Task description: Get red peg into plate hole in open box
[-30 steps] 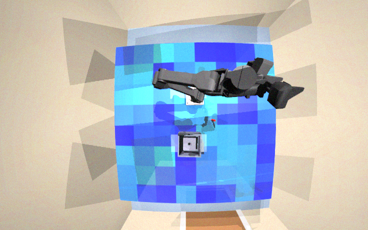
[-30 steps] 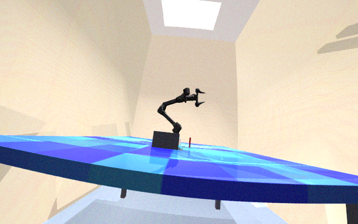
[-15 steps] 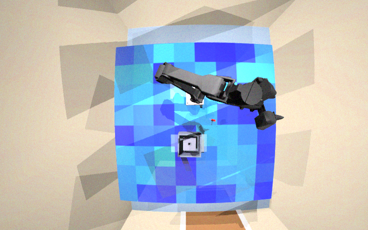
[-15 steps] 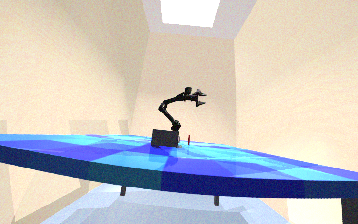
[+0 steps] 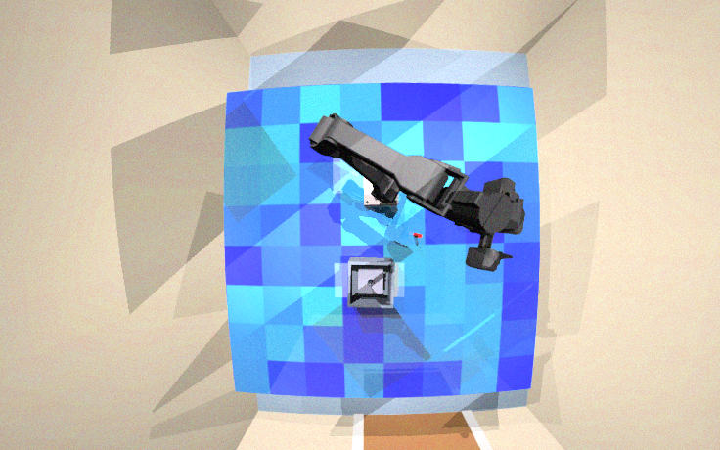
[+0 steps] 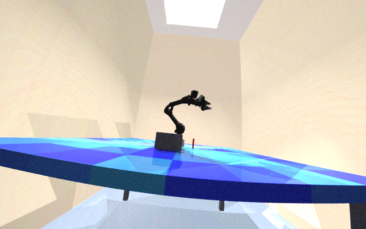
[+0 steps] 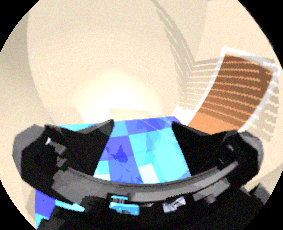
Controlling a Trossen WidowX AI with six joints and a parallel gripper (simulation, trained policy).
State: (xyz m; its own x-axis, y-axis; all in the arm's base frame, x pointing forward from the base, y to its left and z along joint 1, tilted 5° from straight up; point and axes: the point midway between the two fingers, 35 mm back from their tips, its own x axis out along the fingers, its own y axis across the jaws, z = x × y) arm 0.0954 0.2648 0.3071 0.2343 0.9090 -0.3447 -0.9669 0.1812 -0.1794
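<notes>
Now: the red peg 30 mm ahead of my gripper tip, 130 mm to the right of it and 330 mm below it. Also, from my gripper tip: dark grey box: 220 mm ahead, 280 mm to the right, 350 mm below; light plate: 220 mm ahead, 280 mm to the right, 330 mm below.
</notes>
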